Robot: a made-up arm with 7 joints. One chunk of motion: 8 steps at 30 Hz.
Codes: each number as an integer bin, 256 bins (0 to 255) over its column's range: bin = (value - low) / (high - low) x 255, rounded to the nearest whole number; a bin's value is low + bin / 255 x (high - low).
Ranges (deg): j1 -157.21..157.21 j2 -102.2..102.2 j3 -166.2..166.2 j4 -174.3..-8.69 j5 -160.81..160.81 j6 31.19..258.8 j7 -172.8..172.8
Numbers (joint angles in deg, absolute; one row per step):
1: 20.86 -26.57 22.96 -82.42 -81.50 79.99 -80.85
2: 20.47 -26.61 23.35 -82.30 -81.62 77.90 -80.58
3: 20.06 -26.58 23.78 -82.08 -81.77 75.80 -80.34
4: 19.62 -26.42 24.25 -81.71 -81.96 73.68 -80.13
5: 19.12 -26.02 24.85 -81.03 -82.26 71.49 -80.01
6: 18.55 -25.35 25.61 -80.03 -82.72 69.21 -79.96
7: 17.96 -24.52 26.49 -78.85 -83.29 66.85 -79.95
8: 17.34 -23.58 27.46 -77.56 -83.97 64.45 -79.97
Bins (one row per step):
1: 144 94 145 141 63 55 68
2: 144 94 145 142 63 52 68
3: 144 94 146 142 63 50 68
4: 143 95 146 143 63 48 68
5: 143 95 147 144 62 45 68
6: 143 96 147 145 62 43 69
7: 142 97 148 147 61 40 69
8: 142 98 149 149 61 37 68

